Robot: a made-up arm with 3 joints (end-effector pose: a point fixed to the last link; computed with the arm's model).
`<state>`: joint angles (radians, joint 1 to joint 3).
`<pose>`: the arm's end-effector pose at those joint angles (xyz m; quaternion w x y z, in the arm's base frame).
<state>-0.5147 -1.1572 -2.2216</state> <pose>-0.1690 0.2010 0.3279 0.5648 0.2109 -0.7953 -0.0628</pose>
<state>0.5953 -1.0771 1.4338</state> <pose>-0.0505 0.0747 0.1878 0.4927 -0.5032 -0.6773 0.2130</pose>
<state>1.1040 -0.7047 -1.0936</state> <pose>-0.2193 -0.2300 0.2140 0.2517 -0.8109 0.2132 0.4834</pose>
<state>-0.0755 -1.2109 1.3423</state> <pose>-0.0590 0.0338 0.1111 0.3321 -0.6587 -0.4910 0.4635</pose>
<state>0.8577 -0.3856 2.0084</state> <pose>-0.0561 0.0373 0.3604 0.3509 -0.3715 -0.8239 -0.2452</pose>
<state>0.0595 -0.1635 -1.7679</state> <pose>-0.3402 0.0141 0.3368 0.0441 0.6364 -0.7666 -0.0738</pose>
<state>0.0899 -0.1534 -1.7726</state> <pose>-0.3415 0.0096 0.3361 0.0306 0.6367 -0.7661 -0.0818</pose>
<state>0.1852 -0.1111 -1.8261</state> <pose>-0.3463 0.0026 0.3325 0.0136 -0.6208 0.7769 0.1044</pose>
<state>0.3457 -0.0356 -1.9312</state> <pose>-0.3528 -0.0049 0.3271 0.0858 -0.5801 0.7964 0.1476</pose>
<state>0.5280 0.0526 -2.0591</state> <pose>-0.3570 -0.0101 0.3237 0.1609 -0.5185 0.8141 0.2062</pose>
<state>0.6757 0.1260 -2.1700</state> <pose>-0.3576 -0.0132 0.3244 0.2140 -0.4568 0.8231 0.2611</pose>
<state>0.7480 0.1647 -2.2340</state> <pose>-0.3565 -0.0137 0.3265 0.2367 -0.4195 0.8268 0.2906</pose>
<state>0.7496 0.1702 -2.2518</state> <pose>-0.3558 -0.0114 0.3279 0.2367 -0.4110 0.8304 0.2923</pose>
